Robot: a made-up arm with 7 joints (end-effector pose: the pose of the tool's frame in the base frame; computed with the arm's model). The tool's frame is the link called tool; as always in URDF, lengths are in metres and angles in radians. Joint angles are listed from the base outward.
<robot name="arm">
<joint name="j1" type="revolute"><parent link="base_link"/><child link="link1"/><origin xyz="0.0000 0.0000 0.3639" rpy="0.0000 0.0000 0.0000"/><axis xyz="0 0 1"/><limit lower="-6.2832" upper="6.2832"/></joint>
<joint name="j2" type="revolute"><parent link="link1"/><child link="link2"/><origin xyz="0.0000 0.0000 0.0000" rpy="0.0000 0.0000 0.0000"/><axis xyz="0 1 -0.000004"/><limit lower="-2.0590" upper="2.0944"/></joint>
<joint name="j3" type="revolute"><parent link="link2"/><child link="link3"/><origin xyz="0.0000 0.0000 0.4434" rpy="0.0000 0.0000 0.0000"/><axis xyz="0 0 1"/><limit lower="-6.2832" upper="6.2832"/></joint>
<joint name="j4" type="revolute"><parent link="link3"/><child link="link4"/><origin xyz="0.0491 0.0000 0.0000" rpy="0.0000 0.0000 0.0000"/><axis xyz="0 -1 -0.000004"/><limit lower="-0.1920" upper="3.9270"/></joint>
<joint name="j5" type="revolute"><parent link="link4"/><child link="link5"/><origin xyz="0.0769 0.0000 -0.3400" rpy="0.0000 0.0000 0.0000"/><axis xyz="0 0.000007 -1"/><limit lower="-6.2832" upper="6.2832"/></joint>
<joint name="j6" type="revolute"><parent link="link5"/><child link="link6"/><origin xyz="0.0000 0.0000 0.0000" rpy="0.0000 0.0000 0.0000"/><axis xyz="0 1 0.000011"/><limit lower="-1.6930" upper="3.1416"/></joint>
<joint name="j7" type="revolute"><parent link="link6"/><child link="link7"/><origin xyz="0.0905 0.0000 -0.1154" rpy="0.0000 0.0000 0.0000"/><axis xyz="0 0.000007 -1"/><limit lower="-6.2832" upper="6.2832"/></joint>
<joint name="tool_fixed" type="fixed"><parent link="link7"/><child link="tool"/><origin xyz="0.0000 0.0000 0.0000" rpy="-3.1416 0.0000 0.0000"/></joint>
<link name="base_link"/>
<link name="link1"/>
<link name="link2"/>
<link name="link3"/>
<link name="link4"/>
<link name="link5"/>
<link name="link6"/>
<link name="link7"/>
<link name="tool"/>
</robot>
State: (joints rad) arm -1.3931 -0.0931 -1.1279 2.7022 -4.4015 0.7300 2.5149
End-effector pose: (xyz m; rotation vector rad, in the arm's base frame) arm -0.1594 -0.0299 1.2855 0.3484 0.5461 -1.0790
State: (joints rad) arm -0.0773 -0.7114 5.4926 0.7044 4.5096 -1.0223 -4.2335
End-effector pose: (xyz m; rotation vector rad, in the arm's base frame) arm 0.0761 -0.1152 0.7381 -1.6196 0.4110 -1.4887
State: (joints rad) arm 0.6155 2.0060 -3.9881 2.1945 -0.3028 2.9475 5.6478
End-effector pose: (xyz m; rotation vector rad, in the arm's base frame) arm 0.3412 0.5106 0.2631 0.6461 -1.7400 1.1061
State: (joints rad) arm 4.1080 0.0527 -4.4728 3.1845 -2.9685 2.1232 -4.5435
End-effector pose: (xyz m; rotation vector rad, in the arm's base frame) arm -0.2067 0.0089 1.1493 -1.8857 -1.3342 0.8017
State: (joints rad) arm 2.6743 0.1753 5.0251 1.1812 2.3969 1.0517 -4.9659
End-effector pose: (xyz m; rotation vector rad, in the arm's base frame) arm -0.0099 0.5611 0.6948 -1.2603 1.1303 2.1340
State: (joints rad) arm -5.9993 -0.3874 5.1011 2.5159 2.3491 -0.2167 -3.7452
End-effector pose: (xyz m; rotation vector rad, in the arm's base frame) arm -0.1636 -0.3735 1.1137 0.7611 -0.3297 0.9018
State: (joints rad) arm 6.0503 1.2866 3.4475 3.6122 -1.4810 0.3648 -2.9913
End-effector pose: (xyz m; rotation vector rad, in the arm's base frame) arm 0.8529 -0.1702 0.3652 1.5739 1.1285 1.7610
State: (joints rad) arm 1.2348 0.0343 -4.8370 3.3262 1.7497 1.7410 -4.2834
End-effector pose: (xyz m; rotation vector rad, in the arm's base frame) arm 0.0642 -0.1421 1.1960 -0.6517 -2.2706 1.9986
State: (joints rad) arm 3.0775 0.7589 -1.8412 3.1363 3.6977 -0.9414 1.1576
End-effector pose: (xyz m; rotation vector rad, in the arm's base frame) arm -0.5617 0.1518 0.8951 -1.2636 1.0758 2.0873
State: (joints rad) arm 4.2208 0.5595 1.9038 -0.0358 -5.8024 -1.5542 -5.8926
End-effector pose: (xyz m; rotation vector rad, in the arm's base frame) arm 0.1612 -0.1779 0.5324 -1.5895 1.5154 -1.9201
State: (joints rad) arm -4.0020 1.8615 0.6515 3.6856 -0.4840 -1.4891 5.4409
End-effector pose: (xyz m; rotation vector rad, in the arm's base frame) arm -0.3207 0.5299 0.4194 -0.1540 0.1084 -2.0042
